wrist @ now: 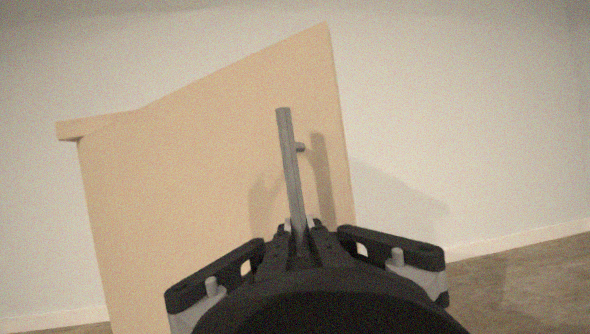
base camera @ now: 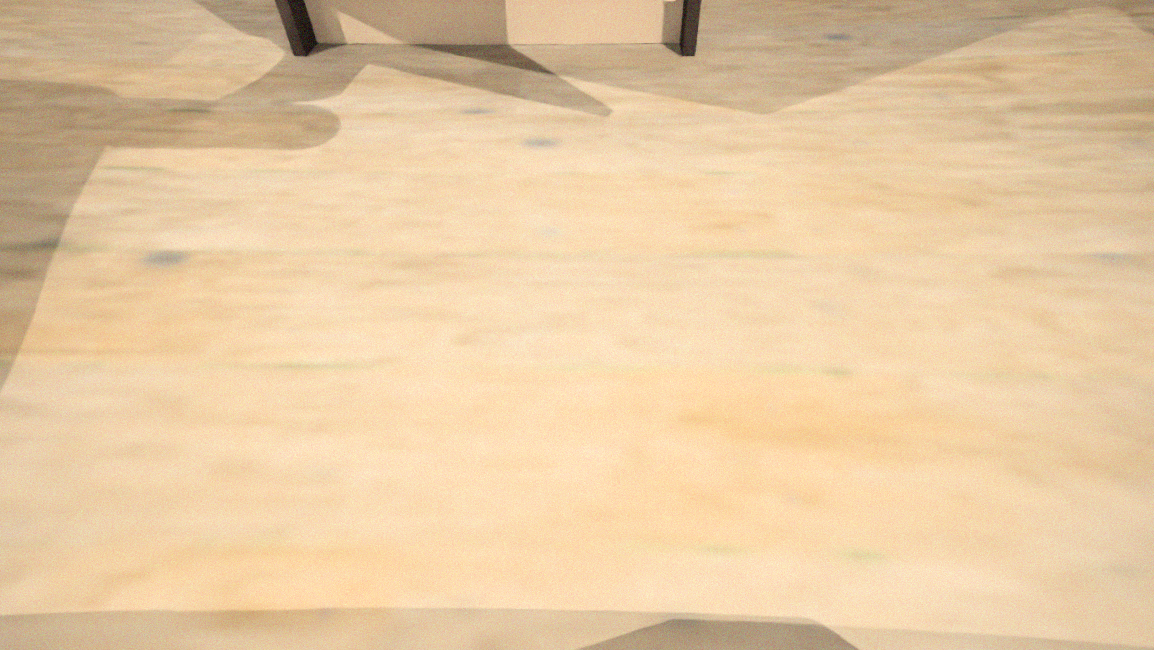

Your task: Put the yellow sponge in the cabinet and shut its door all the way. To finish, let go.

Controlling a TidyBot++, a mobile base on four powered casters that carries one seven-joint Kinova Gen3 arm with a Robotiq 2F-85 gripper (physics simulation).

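Frame: origin at the arm's base, x right, y ahead, z up, level; metres.
Seen in the pictures: gripper, fingertip midpoint: [wrist: 299, 225].
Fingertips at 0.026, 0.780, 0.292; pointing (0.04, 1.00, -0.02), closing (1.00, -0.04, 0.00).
Pixels of each thing's top centre, then the offset from my fingertips to it, as dx, dy, dz. "spot": a spot on its surface instead. Level surfaces: height alone.
- handle at a spot on its surface: [wrist: 286, 145] spot: -0.002, -0.033, +0.076
- cabinet's lower part at a spot on its surface: [base camera: 581, 20] spot: -0.049, +0.301, -0.655
- Wooden floor at its surface level: dz -0.688
My gripper [wrist: 299, 225] is shut on the grey bar handle of the cabinet door, near the bar's lower visible part. The handle [wrist: 286, 145] stands out from the tan door [wrist: 200, 165] in the wrist view. The door stands at an angle to the cabinet top [wrist: 95, 123], which shows at the left, so it is partly open. The cabinet's inside is hidden behind the door. The cabinet's lower part [base camera: 581, 20] shows at the top edge of the base view. The yellow sponge does not show in either view.
Dark legs [base camera: 297, 28] [base camera: 688, 28] stand at both sides of the cabinet's base. A pale wall [wrist: 450, 110] is behind the door, with a white baseboard [wrist: 525, 239]. Wooden floor [base camera: 565, 322] lies before the cabinet, with shadows across it.
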